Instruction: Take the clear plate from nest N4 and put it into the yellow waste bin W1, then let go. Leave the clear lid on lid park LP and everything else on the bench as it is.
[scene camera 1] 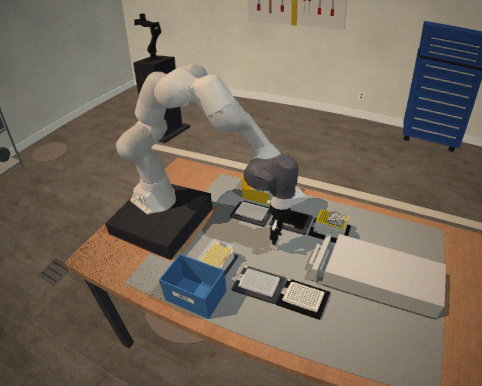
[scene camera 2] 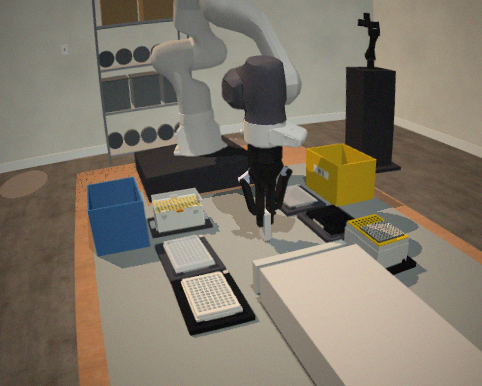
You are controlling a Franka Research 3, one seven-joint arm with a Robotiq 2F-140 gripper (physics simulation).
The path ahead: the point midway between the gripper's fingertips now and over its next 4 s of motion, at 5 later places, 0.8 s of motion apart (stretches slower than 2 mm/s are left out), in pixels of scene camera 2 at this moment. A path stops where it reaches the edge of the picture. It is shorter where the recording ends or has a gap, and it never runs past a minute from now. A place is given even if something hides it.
My gripper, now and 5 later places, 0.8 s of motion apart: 264, 237; 265, 238; 248, 223; 180, 230; 184, 224; 186, 239
